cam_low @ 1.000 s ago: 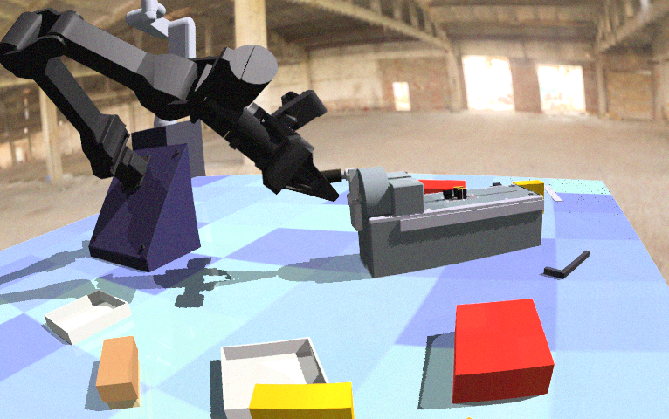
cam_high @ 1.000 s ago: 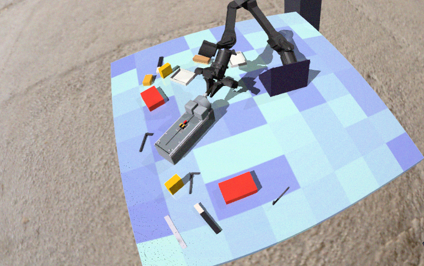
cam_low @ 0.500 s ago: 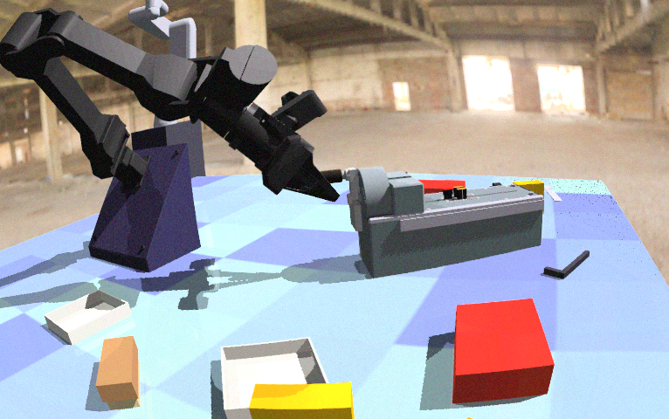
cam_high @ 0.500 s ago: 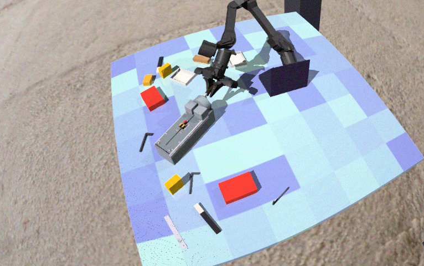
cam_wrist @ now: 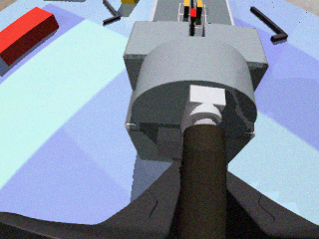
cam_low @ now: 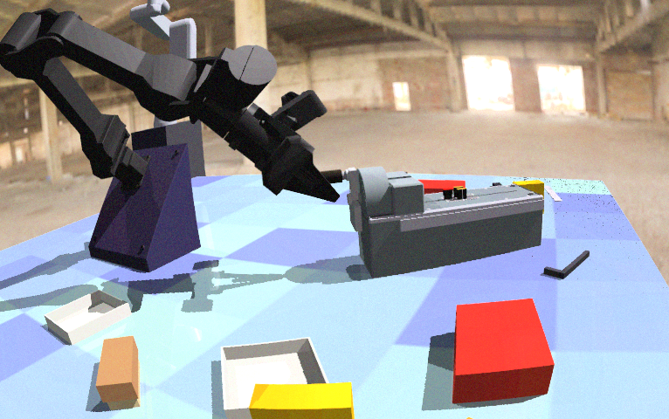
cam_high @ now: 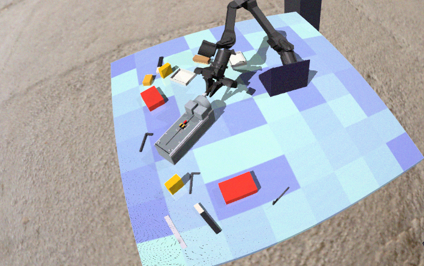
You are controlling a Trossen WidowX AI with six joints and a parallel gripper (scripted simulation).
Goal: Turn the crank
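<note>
My gripper tip is now 3 cm below the dark crank handle, 1 cm to the left of it and 1 cm past it. The rest, counted from my gripper tip: red pointer 13 cm ahead, 8 cm to the left, 1 cm below; then tan block 34 cm to the right, 8 cm below, 8 cm behind.
</note>
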